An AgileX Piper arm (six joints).
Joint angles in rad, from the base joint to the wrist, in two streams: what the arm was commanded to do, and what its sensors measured. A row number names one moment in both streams.
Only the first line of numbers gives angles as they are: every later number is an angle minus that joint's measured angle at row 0.
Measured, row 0:
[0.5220 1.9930 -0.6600 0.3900 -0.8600 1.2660]
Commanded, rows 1 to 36:
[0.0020 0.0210 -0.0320 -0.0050 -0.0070 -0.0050]
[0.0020 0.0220 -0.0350 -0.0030 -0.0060 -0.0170]
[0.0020 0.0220 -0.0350 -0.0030 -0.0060 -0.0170]
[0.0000 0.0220 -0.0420 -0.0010 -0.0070 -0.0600]
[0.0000 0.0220 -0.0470 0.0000 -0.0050 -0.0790]
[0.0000 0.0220 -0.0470 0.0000 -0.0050 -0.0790]
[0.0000 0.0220 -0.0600 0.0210 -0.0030 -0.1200]
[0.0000 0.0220 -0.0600 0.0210 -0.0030 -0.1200]
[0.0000 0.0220 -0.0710 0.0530 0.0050 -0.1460]
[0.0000 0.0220 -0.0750 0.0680 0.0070 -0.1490]
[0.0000 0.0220 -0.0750 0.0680 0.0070 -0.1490]
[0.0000 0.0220 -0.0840 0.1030 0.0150 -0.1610]
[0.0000 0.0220 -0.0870 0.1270 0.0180 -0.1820]
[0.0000 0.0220 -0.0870 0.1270 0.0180 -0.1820]
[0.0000 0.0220 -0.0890 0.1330 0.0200 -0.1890]
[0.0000 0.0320 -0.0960 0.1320 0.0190 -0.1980]
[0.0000 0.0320 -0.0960 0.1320 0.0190 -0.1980]
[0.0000 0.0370 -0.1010 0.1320 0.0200 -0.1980]
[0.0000 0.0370 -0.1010 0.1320 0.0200 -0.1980]
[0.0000 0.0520 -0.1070 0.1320 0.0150 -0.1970]
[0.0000 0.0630 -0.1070 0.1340 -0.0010 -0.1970]
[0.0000 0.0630 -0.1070 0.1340 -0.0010 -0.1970]
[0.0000 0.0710 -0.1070 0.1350 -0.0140 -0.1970]
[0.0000 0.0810 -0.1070 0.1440 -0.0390 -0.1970]
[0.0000 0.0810 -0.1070 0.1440 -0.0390 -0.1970]
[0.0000 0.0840 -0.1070 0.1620 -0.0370 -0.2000]
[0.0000 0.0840 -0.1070 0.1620 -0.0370 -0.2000]
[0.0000 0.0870 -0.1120 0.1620 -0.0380 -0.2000]
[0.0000 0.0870 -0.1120 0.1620 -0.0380 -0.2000]
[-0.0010 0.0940 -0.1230 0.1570 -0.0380 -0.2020]
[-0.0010 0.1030 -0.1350 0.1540 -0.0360 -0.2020]
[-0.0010 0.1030 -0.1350 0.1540 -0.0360 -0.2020]
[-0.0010 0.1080 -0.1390 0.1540 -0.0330 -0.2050]
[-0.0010 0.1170 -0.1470 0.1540 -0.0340 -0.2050]
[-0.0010 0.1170 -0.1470 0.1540 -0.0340 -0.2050]
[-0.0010 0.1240 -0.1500 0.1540 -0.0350 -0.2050]
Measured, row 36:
[-0.0010 0.1160 -0.1380 0.1590 -0.0270 -0.1860]
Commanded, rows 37 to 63:
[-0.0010 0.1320 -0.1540 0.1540 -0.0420 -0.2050]
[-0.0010 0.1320 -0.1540 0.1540 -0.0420 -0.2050]
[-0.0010 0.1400 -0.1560 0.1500 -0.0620 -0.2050]
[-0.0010 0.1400 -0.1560 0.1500 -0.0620 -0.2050]
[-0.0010 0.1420 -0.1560 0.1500 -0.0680 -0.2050]
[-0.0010 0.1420 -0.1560 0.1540 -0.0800 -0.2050]
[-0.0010 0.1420 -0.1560 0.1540 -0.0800 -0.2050]
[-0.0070 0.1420 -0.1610 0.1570 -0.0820 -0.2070]
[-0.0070 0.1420 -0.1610 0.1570 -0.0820 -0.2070]
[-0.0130 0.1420 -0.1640 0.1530 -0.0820 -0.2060]
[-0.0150 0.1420 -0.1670 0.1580 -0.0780 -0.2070]
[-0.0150 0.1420 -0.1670 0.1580 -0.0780 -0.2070]
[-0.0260 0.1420 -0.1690 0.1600 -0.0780 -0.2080]
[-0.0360 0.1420 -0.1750 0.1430 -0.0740 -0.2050]
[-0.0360 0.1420 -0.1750 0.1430 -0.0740 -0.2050]
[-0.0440 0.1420 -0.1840 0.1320 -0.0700 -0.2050]
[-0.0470 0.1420 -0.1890 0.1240 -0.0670 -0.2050]
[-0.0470 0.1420 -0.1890 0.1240 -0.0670 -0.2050]
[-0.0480 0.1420 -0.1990 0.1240 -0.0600 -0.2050]
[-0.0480 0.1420 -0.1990 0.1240 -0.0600 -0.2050]
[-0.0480 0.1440 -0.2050 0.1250 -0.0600 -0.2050]
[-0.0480 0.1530 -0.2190 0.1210 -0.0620 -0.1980]
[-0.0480 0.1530 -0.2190 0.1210 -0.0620 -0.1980]
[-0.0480 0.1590 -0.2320 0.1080 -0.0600 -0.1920]
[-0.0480 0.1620 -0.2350 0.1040 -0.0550 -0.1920]
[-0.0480 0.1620 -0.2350 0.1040 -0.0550 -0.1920]
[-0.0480 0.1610 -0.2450 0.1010 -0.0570 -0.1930]
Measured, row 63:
[-0.0370 0.1660 -0.1990 0.1310 0.0200 -0.1850]
